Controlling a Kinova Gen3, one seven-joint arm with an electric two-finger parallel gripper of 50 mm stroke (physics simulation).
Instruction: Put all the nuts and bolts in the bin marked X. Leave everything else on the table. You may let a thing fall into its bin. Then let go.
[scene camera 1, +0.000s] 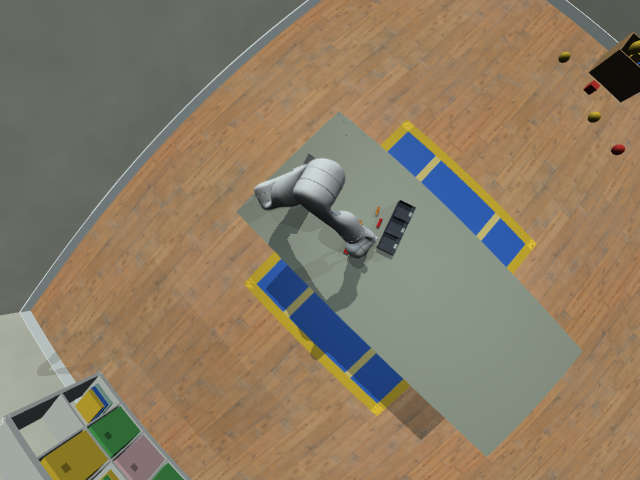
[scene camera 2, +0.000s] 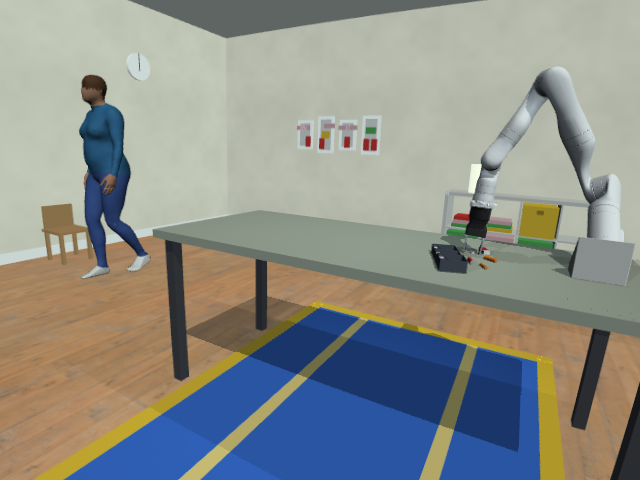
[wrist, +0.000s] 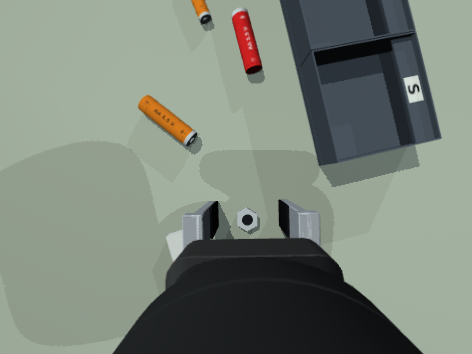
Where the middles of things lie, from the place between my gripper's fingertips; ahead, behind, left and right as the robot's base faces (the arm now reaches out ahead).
Right now my hand is 140 mm to the right of the red battery (wrist: 245, 36) and 10 mm short of it. The rest, counted from my hand: dark three-compartment bin tray (scene camera 1: 402, 214) 170 mm to the left, 80 mm ahead, 20 mm above.
